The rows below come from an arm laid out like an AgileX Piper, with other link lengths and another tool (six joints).
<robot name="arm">
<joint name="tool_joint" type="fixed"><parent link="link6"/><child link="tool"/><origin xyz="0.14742 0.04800 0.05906" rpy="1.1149 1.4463 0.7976"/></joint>
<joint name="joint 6" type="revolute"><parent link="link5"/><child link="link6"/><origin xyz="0.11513 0.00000 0.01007"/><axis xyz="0.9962 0 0.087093"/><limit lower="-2.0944" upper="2.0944"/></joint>
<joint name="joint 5" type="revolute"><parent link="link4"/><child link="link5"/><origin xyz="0.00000 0.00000 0.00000"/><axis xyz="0 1 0"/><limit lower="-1.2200" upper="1.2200"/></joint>
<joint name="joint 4" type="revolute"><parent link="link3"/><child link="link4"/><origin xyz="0.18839 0.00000 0.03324"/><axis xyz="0.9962 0 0.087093"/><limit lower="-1.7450" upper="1.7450"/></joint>
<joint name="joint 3" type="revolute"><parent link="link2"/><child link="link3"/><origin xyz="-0.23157 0.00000 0.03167"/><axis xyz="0 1 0"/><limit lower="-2.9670" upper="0.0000"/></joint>
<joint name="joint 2" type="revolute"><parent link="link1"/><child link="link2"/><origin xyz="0.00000 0.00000 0.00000"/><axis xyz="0 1 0"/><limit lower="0.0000" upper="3.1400"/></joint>
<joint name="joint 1" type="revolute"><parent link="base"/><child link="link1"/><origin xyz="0.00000 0.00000 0.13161"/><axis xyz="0 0 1"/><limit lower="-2.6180" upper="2.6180"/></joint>
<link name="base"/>
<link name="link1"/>
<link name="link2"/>
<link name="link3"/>
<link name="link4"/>
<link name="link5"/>
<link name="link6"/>
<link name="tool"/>
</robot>
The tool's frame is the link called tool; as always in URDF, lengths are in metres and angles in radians.
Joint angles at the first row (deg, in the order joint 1, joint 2, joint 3, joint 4, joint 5, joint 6):
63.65 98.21 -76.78 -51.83 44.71 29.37
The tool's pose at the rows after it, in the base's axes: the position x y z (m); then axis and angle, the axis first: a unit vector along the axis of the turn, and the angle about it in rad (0 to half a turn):
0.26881, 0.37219, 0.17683, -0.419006, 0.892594, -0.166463, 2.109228
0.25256, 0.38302, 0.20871, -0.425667, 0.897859, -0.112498, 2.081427
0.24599, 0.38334, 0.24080, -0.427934, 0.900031, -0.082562, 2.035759
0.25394, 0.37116, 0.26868, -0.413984, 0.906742, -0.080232, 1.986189
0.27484, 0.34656, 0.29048, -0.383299, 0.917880, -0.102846, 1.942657
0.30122, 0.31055, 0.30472, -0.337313, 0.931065, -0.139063, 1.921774
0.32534, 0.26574, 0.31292, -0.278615, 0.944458, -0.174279, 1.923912
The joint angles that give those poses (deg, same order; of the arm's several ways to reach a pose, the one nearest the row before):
63.65 95.35 -79.38 -42.98 43.33 22.99
63.52 92.25 -81.86 -36.29 42.41 17.02
62.86 89.17 -83.83 -32.67 42.29 12.56
61.04 86.35 -85.19 -32.02 42.83 10.40
57.64 83.76 -85.75 -33.20 43.58 9.67
52.69 81.09 -85.25 -34.37 44.40 9.45
46.38 77.82 -83.32 -34.40 44.76 9.36

